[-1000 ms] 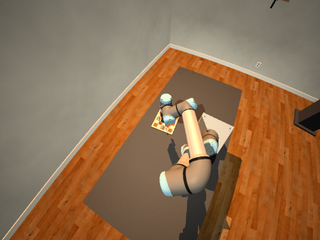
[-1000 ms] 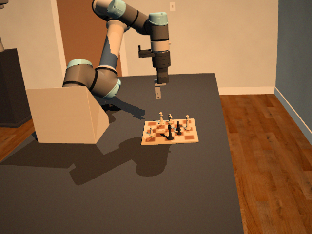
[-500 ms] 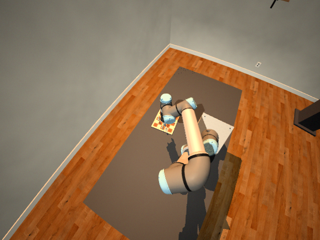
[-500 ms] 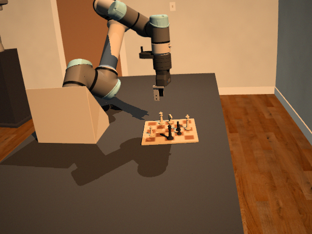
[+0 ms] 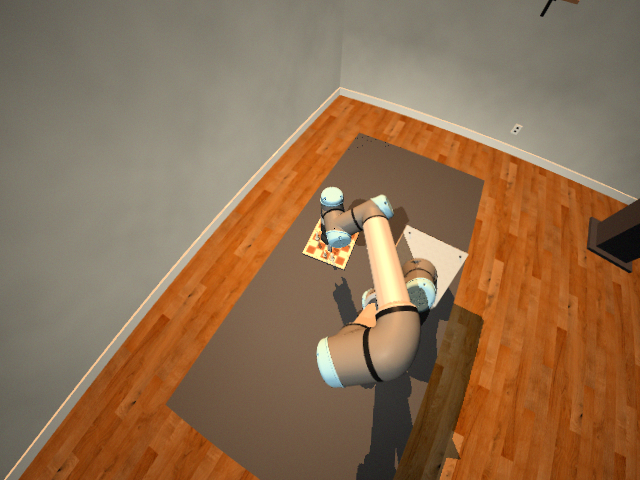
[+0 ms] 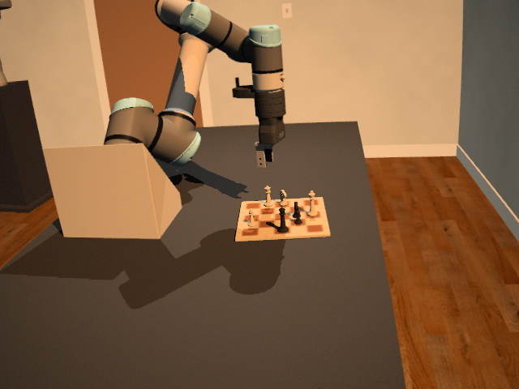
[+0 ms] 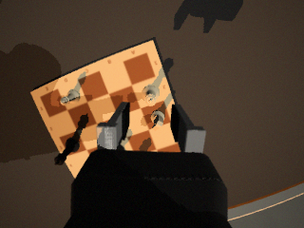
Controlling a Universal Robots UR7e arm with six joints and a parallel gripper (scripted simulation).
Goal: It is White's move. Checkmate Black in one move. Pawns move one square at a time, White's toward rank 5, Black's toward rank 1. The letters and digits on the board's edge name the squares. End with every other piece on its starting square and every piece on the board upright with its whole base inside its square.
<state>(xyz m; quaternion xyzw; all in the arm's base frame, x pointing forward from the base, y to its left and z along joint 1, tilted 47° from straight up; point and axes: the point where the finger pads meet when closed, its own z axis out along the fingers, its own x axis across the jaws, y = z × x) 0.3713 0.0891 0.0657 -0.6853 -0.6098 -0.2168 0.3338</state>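
Right now the white knight is 12 cm below my hand, 4 cm ahead of it and 1 cm to the left of it. Also, from my hand: board: 13 cm below, 7 cm to the right, 5 cm ahead; then white pawn: 12 cm to the right, 11 cm below, 1 cm behind; then white queen: 13 cm ahead, 10 cm below, 5 cm to the right.
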